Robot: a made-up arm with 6 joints. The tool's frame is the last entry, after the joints.
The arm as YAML. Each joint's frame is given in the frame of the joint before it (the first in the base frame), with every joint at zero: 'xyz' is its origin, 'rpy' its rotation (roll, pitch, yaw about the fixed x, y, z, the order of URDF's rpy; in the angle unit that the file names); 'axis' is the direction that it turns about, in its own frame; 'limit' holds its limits. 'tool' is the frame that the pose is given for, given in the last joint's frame.
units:
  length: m
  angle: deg
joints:
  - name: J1
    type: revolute
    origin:
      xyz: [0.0, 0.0, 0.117]
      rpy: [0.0, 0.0, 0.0]
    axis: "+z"
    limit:
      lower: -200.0
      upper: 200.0
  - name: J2
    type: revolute
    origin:
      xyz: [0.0, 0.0, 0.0]
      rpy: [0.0, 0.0, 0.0]
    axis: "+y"
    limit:
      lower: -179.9
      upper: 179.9
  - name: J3
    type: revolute
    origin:
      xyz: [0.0, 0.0, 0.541]
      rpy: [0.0, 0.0, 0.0]
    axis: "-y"
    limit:
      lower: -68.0
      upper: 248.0
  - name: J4
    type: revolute
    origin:
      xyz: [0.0, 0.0, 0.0]
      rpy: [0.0, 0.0, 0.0]
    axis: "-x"
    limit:
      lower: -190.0
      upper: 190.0
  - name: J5
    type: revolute
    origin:
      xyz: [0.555, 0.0, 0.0]
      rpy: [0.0, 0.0, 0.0]
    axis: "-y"
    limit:
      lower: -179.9
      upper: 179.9
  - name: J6
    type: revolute
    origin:
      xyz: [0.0, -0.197, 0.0]
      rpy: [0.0, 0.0, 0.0]
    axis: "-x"
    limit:
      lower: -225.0
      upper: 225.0
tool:
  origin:
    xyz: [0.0, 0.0, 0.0]
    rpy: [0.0, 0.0, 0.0]
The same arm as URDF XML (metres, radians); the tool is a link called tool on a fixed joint. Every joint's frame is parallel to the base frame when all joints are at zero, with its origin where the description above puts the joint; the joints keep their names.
<robot name="arm">
  <joint name="tool_fixed" type="fixed">
    <parent link="link6"/>
    <child link="tool"/>
    <origin xyz="0 0 0" rpy="0 0 0"/>
  </joint>
  <joint name="J6" type="revolute">
    <parent link="link5"/>
    <child link="link6"/>
    <origin xyz="0 -0.197 0" rpy="0 0 0"/>
    <axis xyz="-1 0 0"/>
    <limit lower="-3.927" upper="3.927"/>
  </joint>
  <joint name="J5" type="revolute">
    <parent link="link4"/>
    <child link="link5"/>
    <origin xyz="0.555 0 0" rpy="0 0 0"/>
    <axis xyz="0 -1 0"/>
    <limit lower="-3.1398" upper="3.1398"/>
  </joint>
  <joint name="J4" type="revolute">
    <parent link="link3"/>
    <child link="link4"/>
    <origin xyz="0 0 0" rpy="0 0 0"/>
    <axis xyz="-1 0 0"/>
    <limit lower="-3.3161" upper="3.3161"/>
  </joint>
  <joint name="J3" type="revolute">
    <parent link="link2"/>
    <child link="link3"/>
    <origin xyz="0 0 0.541" rpy="0 0 0"/>
    <axis xyz="0 -1 0"/>
    <limit lower="-1.1868" upper="4.3284"/>
  </joint>
  <joint name="J2" type="revolute">
    <parent link="link1"/>
    <child link="link2"/>
    <origin xyz="0 0 0" rpy="0 0 0"/>
    <axis xyz="0 1 0"/>
    <limit lower="-3.1398" upper="3.1398"/>
  </joint>
  <joint name="J1" type="revolute">
    <parent link="base"/>
    <child link="link1"/>
    <origin xyz="0 0 0.117" rpy="0 0 0"/>
    <axis xyz="0 0 1"/>
    <limit lower="-3.4907" upper="3.4907"/>
  </joint>
  <link name="base"/>
  <link name="link1"/>
  <link name="link2"/>
  <link name="link3"/>
  <link name="link4"/>
  <link name="link5"/>
  <link name="link6"/>
  <link name="tool"/>
</robot>

